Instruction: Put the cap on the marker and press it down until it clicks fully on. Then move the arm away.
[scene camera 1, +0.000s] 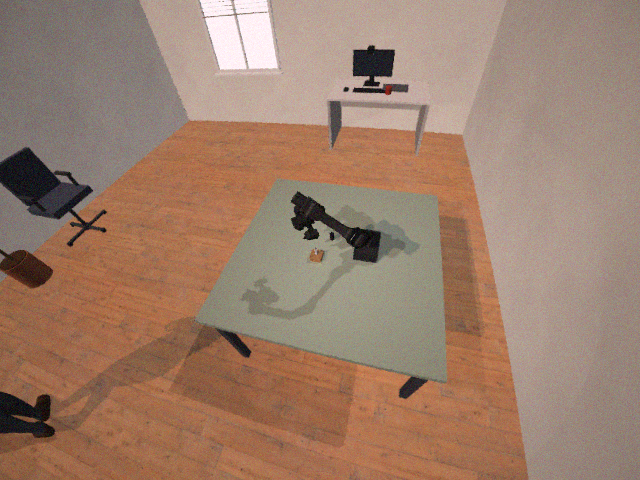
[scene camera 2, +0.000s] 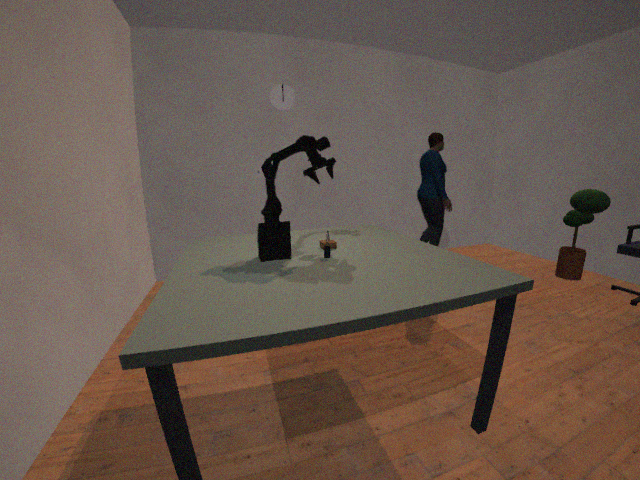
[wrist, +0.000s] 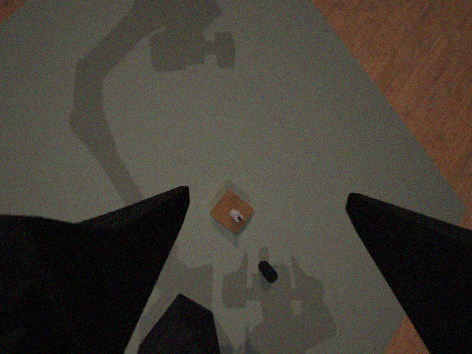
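Pixels of known places: gripper, fingertip midpoint: (scene camera 1: 301, 231) (scene camera 2: 325, 181) (wrist: 267, 197); arm's base, origin of the base link: (scene camera 1: 368, 238) (scene camera 2: 272, 228).
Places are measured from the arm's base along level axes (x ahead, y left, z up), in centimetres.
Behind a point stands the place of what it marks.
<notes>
The marker (scene camera 1: 315, 250) {z -6.7, x 29.4, y 11.5 cm} (scene camera 2: 327, 235) {z -7.4, x 28.9, y 10.4 cm} (wrist: 236, 215) {z -6.4, x 29.3, y 11.8 cm} is whitish with a dark tip and stands upright, uncapped, in a small wooden block (scene camera 1: 317, 257) {z -10.7, x 27.8, y 13.5 cm} (scene camera 2: 323, 244) {z -11.3, x 25.9, y 7.6 cm} (wrist: 229, 201) {z -10.7, x 30.6, y 13.6 cm} on the table. The black cap (scene camera 1: 331, 236) {z -10.4, x 24.2, y -4.8 cm} (scene camera 2: 327, 252) {z -11.4, x 23.8, y -7.4 cm} (wrist: 268, 271) {z -9.5, x 24.5, y -4.7 cm} stands on the table a short way from the block, apart from it. My gripper (scene camera 1: 305, 230) {z 20.3, x 31.6, y 21.4 cm} (scene camera 2: 325, 180) {z 20.3, x 31.6, y 21.4 cm} (wrist: 267, 197) {z 20.3, x 31.6, y 21.4 cm} is open and empty, high above the table, with its fingers pointing down at a slant. In the wrist view the block and marker lie between the fingertip lines, and the cap lies lower.
The green table (scene camera 1: 382, 320) {z -14.1, x -16.2, y 41.2 cm} (scene camera 2: 330, 310) {z -14.1, x 10.5, y -57.5 cm} (wrist: 280, 110) {z -14.1, x 56.4, y 18.3 cm} carries my black arm base (scene camera 1: 366, 251) {z -5.6, x -0.3, y 5.5 cm} (scene camera 2: 274, 241) {z -5.3, x 0.3, y -3.4 cm} to one side of the block and cap. Arm shadows fall across the tabletop and around the cap. A person (scene camera 2: 433, 180) stands beyond the table. A desk (scene camera 1: 379, 101) stands by the far wall.
</notes>
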